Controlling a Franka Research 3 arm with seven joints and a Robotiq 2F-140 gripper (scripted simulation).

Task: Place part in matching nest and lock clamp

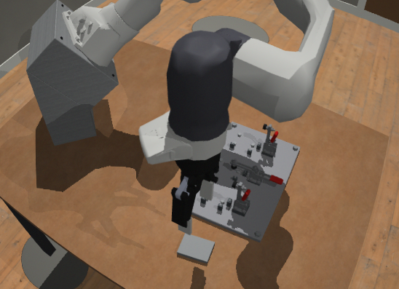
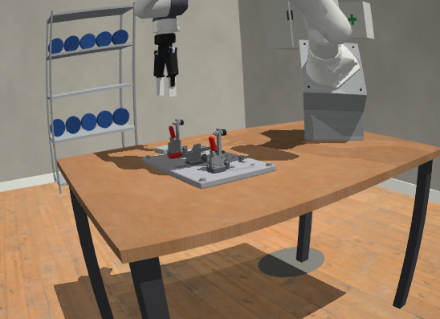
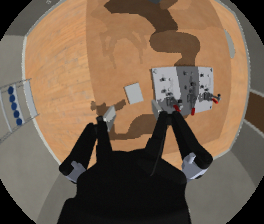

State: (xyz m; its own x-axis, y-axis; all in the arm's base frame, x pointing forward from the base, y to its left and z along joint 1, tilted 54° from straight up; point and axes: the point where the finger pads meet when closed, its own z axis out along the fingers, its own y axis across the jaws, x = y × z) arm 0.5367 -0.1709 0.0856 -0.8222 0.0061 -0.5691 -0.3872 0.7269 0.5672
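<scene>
Now: hand 210 mm above the flat grey block. The rest, counted from my hand: toggle clamp (70 mm behind, 260 mm to the left, 170 mm below); then grey fixture plate (90 mm behind, 250 mm to the left, 210 mm below).
</scene>
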